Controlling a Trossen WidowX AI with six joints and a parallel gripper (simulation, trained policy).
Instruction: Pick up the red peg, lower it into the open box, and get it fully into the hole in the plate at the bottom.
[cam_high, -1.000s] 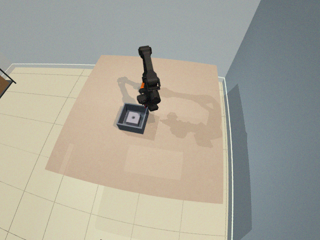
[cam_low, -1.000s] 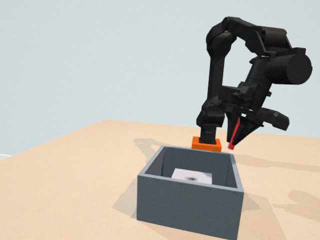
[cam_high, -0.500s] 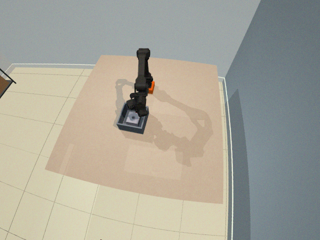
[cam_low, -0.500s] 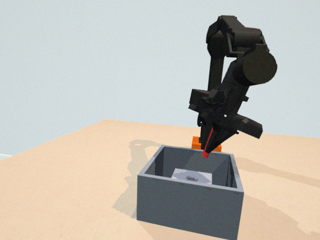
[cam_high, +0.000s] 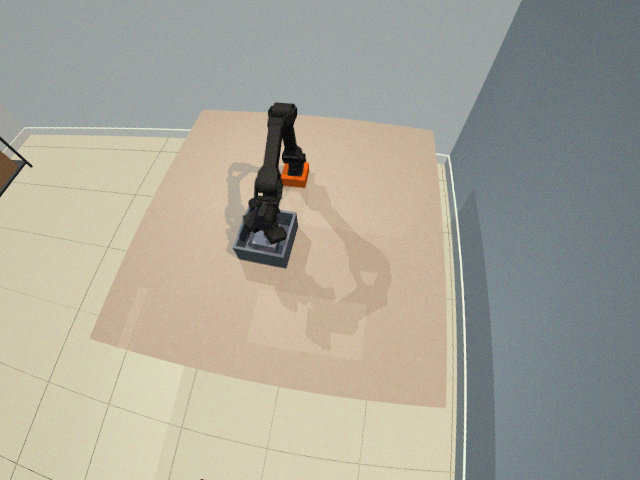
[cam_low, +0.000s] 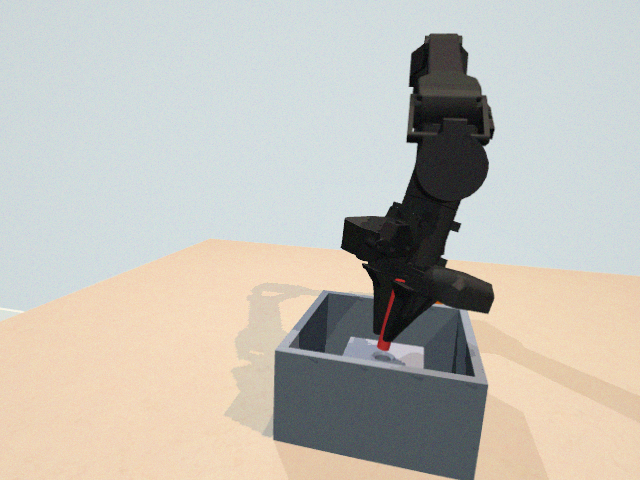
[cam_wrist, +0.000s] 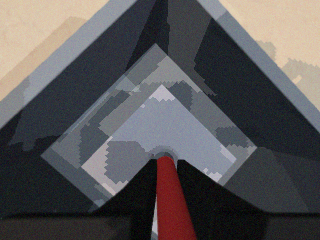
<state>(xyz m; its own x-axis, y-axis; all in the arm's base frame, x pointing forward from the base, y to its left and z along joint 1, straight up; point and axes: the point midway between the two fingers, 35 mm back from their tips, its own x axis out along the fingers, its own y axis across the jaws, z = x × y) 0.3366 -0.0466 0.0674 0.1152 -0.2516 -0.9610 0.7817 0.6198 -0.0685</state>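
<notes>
Right now the red peg is 1 cm to the left of my gripper tip and 3 cm above it. Also, from my gripper tip: plate (4 cm below); then grey box (6 cm below).
</notes>
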